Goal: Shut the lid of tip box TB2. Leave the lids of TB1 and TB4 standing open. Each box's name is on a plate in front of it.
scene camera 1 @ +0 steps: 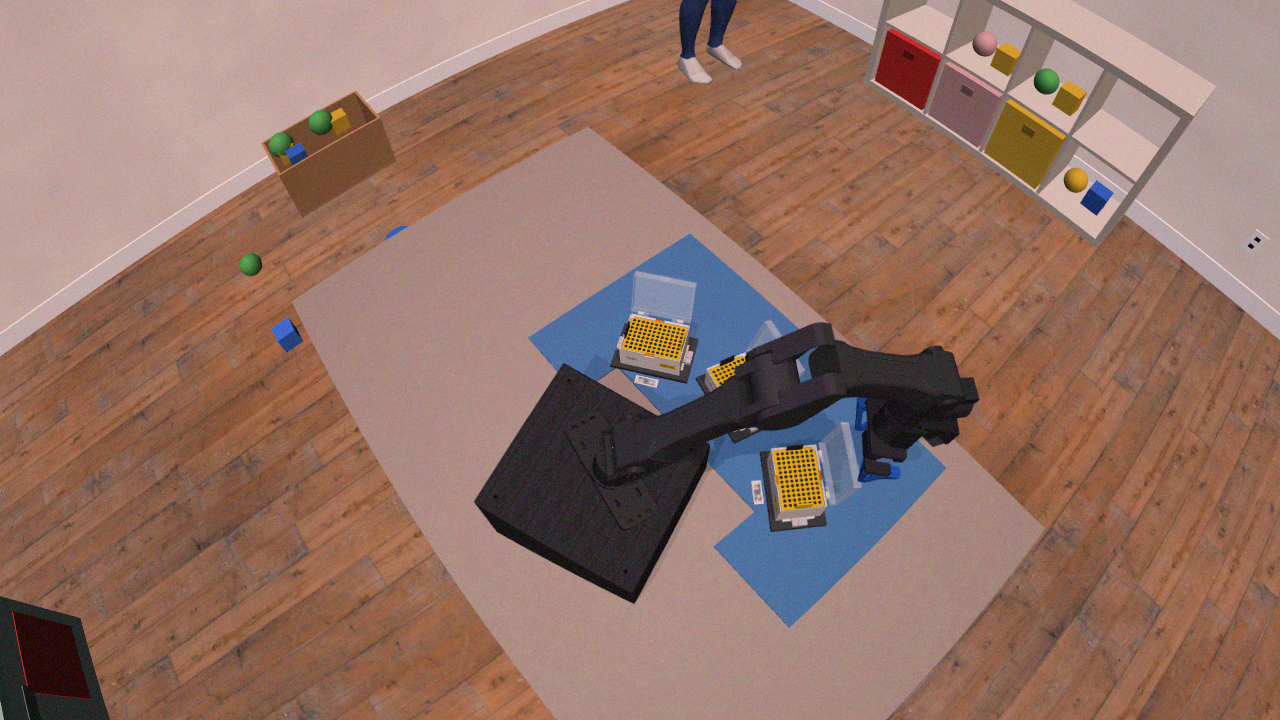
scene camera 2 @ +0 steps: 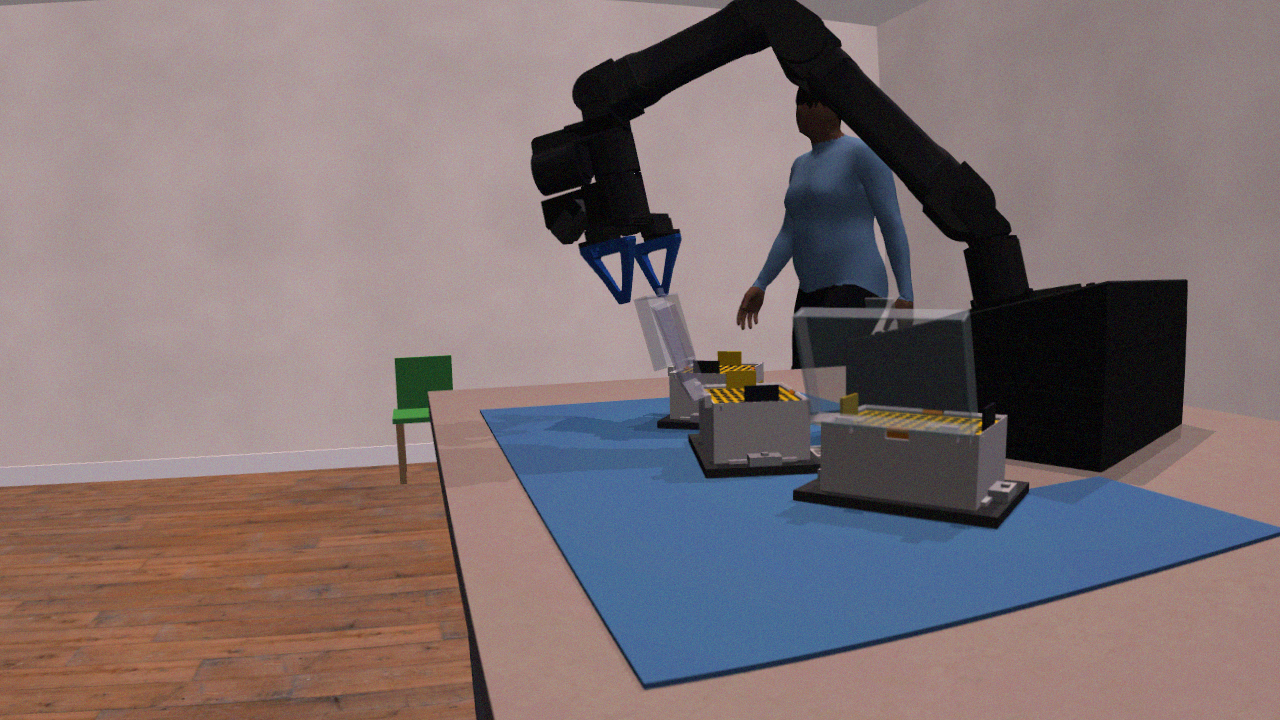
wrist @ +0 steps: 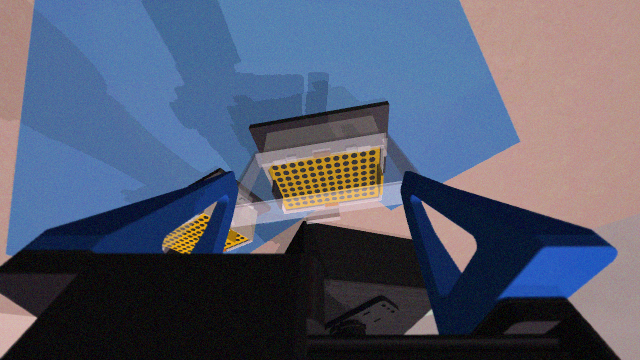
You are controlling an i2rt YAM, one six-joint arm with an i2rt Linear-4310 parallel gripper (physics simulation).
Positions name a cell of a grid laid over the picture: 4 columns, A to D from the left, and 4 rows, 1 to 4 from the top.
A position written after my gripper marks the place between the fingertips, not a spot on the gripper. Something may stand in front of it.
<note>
I see my gripper (scene camera 2: C2) and a blue mat (wrist: A2).
My gripper also shows in scene camera 1 (scene camera 1: C3) and in the wrist view (wrist: B3).
</note>
